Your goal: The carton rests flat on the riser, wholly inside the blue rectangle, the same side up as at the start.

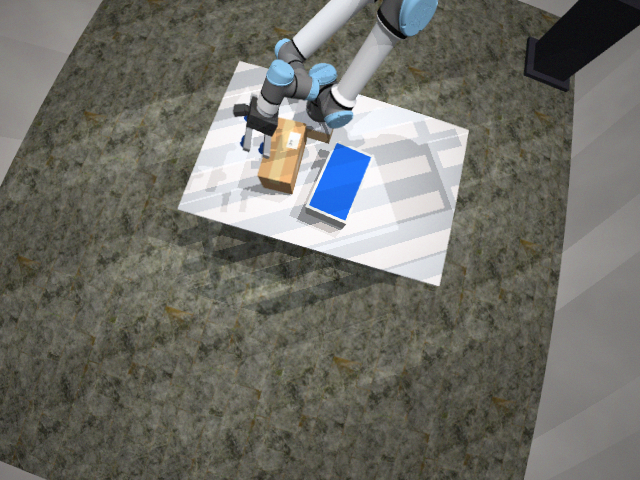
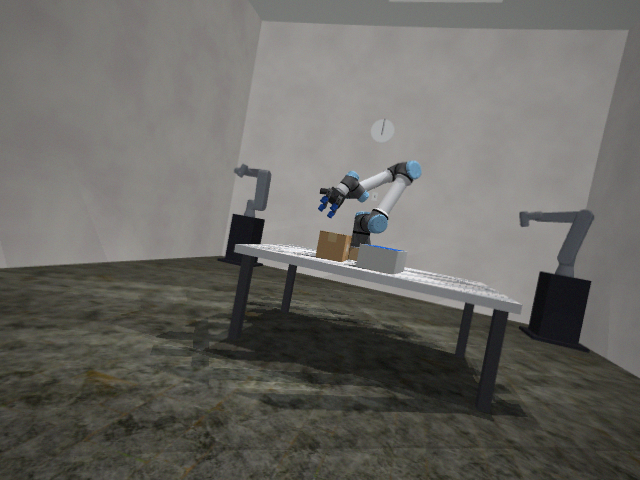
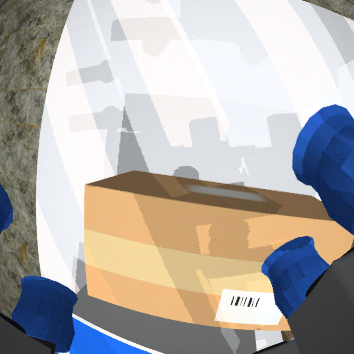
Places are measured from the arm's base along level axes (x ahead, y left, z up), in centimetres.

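Pixels of known places: hand, tool point: [image 1: 255,134] [image 2: 325,209] [image 3: 158,245].
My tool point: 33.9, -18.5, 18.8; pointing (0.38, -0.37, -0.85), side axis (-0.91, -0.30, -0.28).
For each thing: its top centre in the pictures, then the offset to it from my tool point, as dx, dy, dz. Level surfaces: height alone.
- carton, top centre: [image 3: 213,276] [image 1: 282,148] [image 2: 337,233] -3.9, +8.6, -12.6
- white barcode label, top centre: [image 3: 244,301] [image 1: 290,142] -8.1, +11.3, -12.6
- riser, top centre: [image 1: 340,180] [image 2: 385,247] +1.3, +38.1, -15.6
- blue rectangle, top centre: [image 1: 340,180] [image 2: 385,247] +1.3, +38.1, -15.6
- white table, surface height: dz -27.7
The carton [image 1: 283,167] [image 2: 332,248] [image 3: 175,262] is an orange-brown box with a pale tape stripe and a white barcode label [image 1: 293,140] [image 3: 247,306] on its top. It lies flat on the table, beside the riser. The riser [image 1: 325,218] [image 2: 379,260] [image 3: 125,322] is a grey block, and the blue rectangle [image 1: 341,180] [image 2: 385,248] [image 3: 100,341] covers most of its top. My gripper [image 1: 254,145] [image 2: 327,207] [image 3: 170,240], with four blue suction cups, is open and holds nothing. It hangs tilted, above the carton's level and apart from it.
A brown-walled open box [image 1: 319,135] [image 2: 353,253] stands behind the carton and riser, near my arm's base. All stand on the white table [image 1: 413,250] [image 2: 454,290]. Dark pedestals [image 2: 247,235] [image 2: 560,304] with grey arms stand beyond the table.
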